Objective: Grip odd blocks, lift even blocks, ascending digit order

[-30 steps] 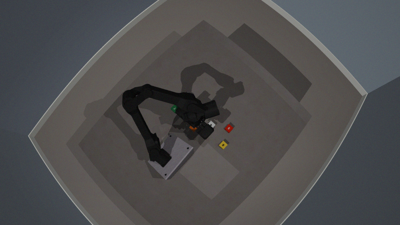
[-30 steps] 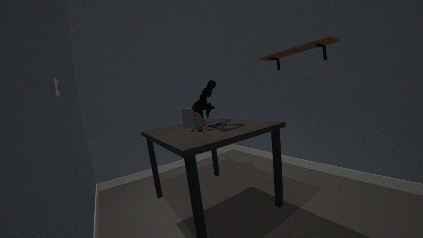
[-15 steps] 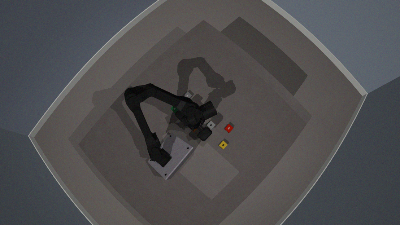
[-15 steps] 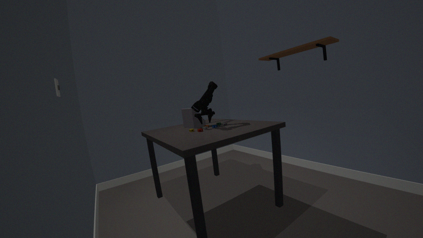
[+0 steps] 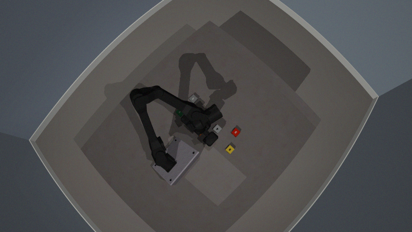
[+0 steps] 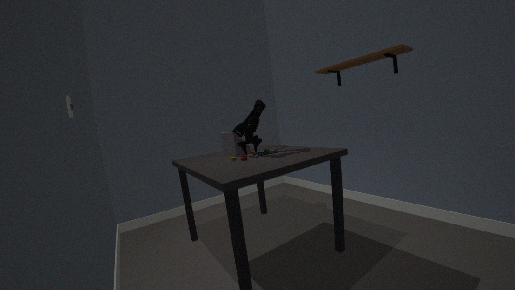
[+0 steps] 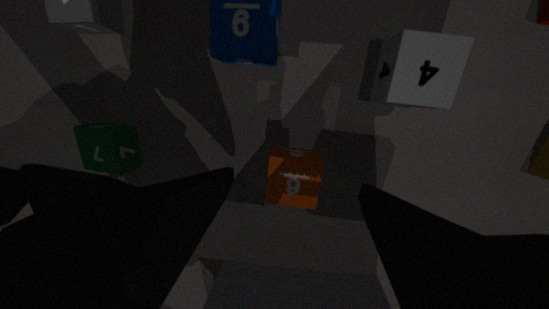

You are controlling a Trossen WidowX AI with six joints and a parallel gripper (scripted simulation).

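Now: gripper tip 1 cm short of the green block and 14 cm to the right of it. The rest, counted from my gripper tip: white block: 7 cm ahead, 6 cm to the right; then yellow block: 3 cm ahead, 17 cm to the right; then red block: 11 cm ahead, 14 cm to the right.
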